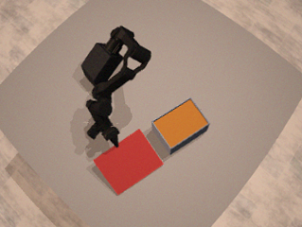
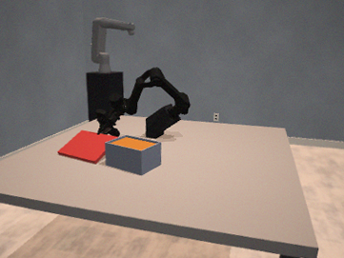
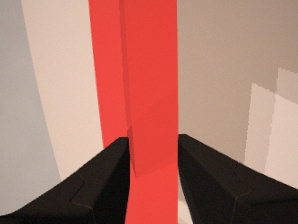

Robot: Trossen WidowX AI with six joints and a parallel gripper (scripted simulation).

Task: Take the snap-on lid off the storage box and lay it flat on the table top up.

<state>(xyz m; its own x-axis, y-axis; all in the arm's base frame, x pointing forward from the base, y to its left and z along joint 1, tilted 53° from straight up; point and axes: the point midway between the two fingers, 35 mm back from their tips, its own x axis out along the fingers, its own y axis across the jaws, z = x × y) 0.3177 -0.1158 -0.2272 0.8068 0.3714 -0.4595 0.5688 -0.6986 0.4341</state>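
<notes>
Now: hand 100 mm short of the red lid, 50 mm above it and 10 mm to the left of it. Also, from my hand: storage box: 250 mm to the left, 140 mm ahead, 40 mm below.
</notes>
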